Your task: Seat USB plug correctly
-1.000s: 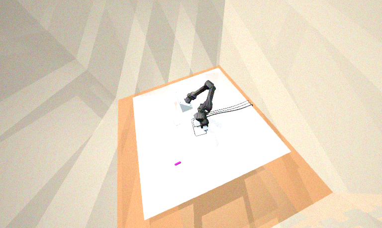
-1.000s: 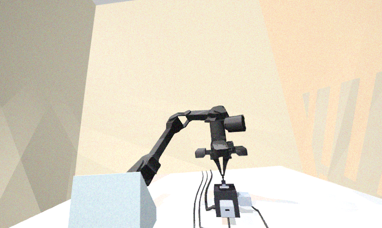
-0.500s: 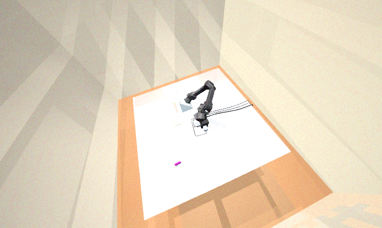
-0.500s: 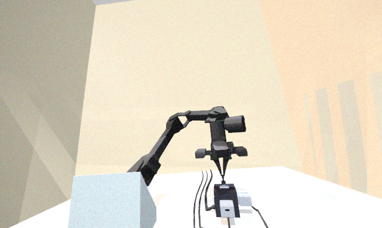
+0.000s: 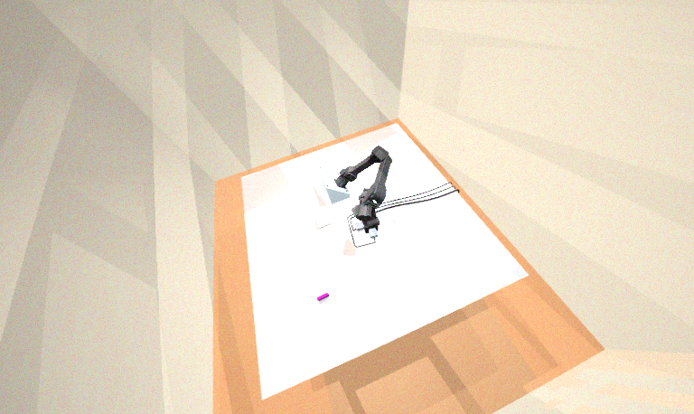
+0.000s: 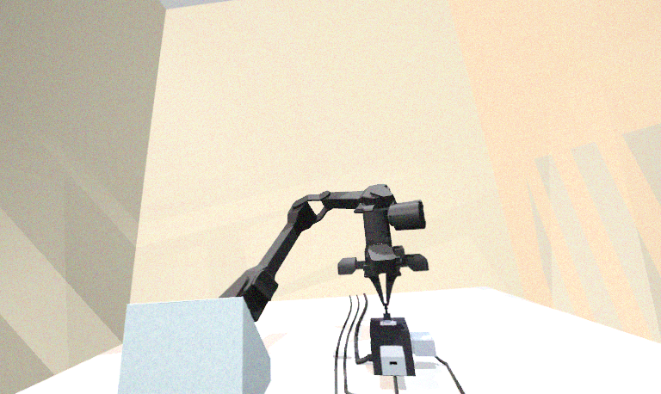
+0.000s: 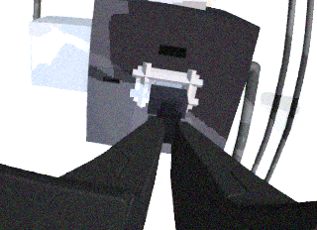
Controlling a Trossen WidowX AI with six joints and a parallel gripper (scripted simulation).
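My gripper tip is 20 mm above the usb plug. From my gripper tip the other things lie so: white-framed socket 40 mm below; then small magenta piece 390 mm to the right, 230 mm ahead, 90 mm below.
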